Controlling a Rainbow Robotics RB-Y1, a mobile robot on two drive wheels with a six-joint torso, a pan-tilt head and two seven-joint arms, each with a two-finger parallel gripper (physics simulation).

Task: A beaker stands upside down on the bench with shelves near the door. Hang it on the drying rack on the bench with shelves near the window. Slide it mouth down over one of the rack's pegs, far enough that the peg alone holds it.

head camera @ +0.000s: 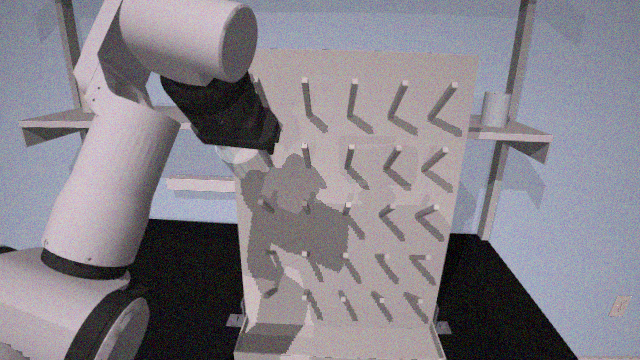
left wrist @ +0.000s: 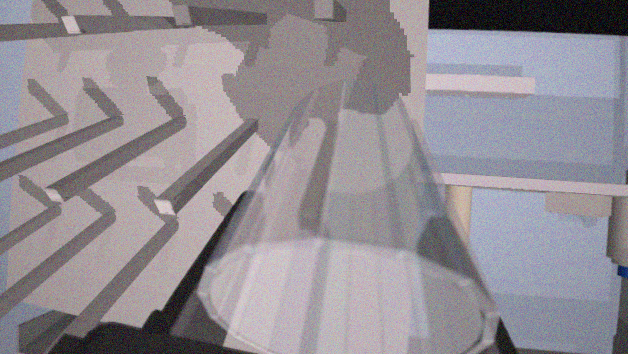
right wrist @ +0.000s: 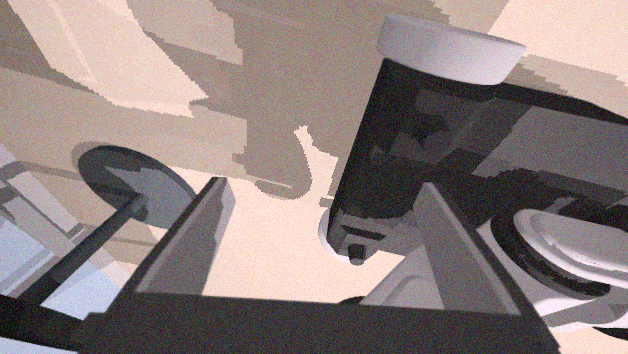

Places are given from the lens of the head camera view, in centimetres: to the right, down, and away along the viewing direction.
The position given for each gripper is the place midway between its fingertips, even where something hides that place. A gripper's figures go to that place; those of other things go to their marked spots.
left gripper (head camera: pixel 247 146): -12, -5, 53
clear glass beaker (head camera: pixel 249 165): -10, -2, 48
